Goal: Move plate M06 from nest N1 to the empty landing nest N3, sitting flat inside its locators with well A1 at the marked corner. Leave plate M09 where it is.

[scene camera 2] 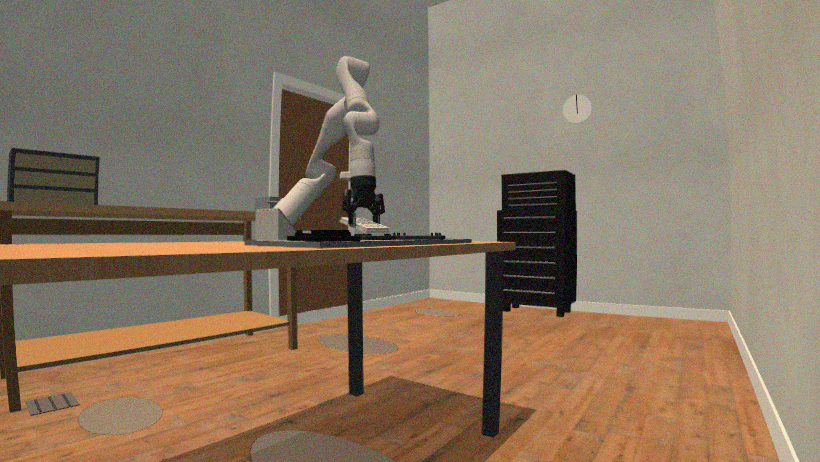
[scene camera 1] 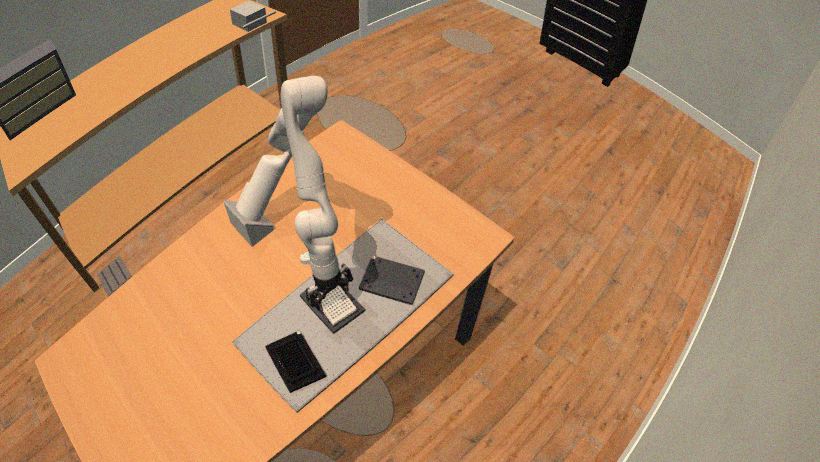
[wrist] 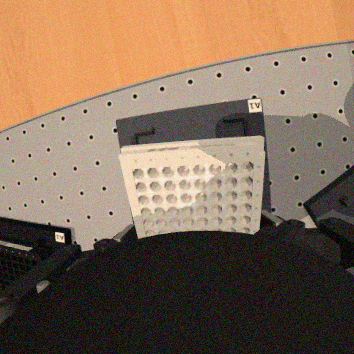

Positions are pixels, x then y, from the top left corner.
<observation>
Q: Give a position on a black plate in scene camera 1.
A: At 295, 362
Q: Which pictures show my gripper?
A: Scene camera 2, scene camera 1 and the wrist view: all of them.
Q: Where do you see a white well plate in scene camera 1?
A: At 336, 306
</observation>
